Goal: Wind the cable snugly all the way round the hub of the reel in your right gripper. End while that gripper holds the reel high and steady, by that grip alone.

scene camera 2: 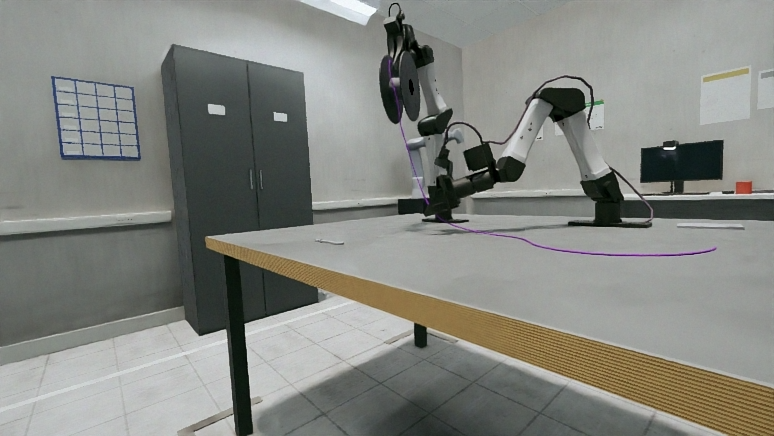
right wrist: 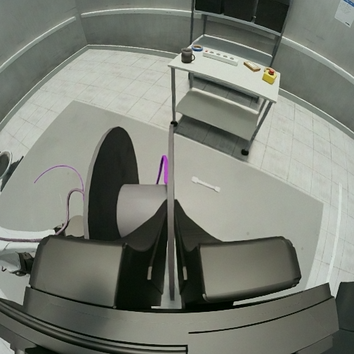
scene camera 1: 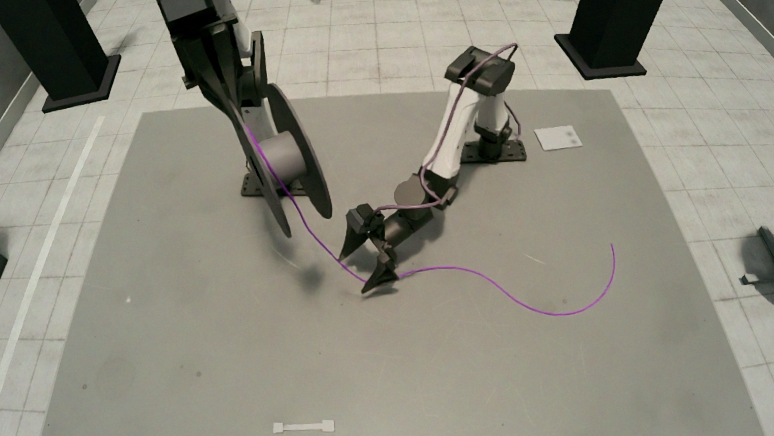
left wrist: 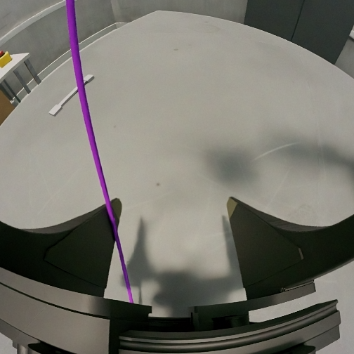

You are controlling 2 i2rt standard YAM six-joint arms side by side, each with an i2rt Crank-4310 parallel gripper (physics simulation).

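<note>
My right gripper is shut on one dark flange of the reel and holds it high above the table. The reel's grey hub looks bare where it shows. The purple cable starts beside the held flange, hangs down past the reel and curves over the table to a free end at the right in scene camera 1. My left gripper is open, low over the table; the cable crosses its left-hand finger in the left wrist view.
A white bar with square ends lies near the table's front edge in scene camera 1. A flat white pad lies beside the left arm's base. A white-topped cart stands beyond the table in the right wrist view.
</note>
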